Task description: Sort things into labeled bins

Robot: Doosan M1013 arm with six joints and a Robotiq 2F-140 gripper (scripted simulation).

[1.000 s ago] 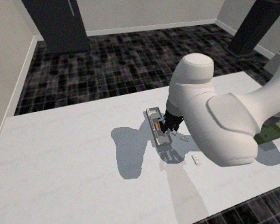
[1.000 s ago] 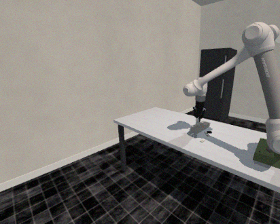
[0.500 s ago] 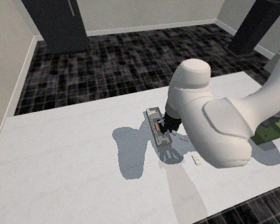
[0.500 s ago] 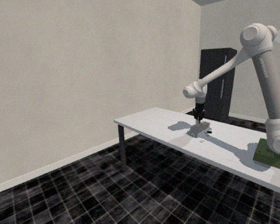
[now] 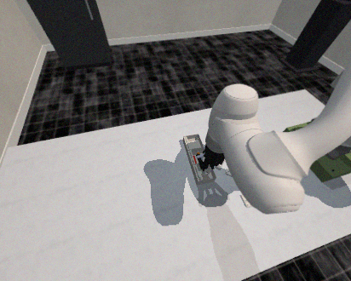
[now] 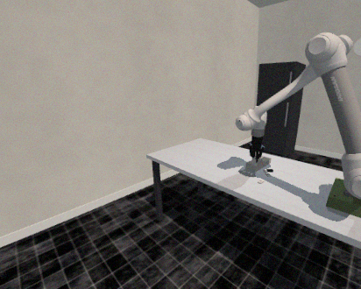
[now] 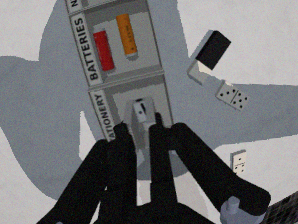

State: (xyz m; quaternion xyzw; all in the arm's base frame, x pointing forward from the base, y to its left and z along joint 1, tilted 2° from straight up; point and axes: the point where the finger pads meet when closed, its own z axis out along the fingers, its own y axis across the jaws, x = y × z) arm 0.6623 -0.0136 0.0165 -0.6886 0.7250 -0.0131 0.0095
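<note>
The small black piece is 9 cm behind my hand, 5 cm below it and 3 cm to the right of it. From my hand the other things lie so: grey piece (3 cm below); red battery (8 cm to the right, 5 cm below, 2 cm ahead); grey bin tray (8 cm to the right, 4 cm below).
</note>
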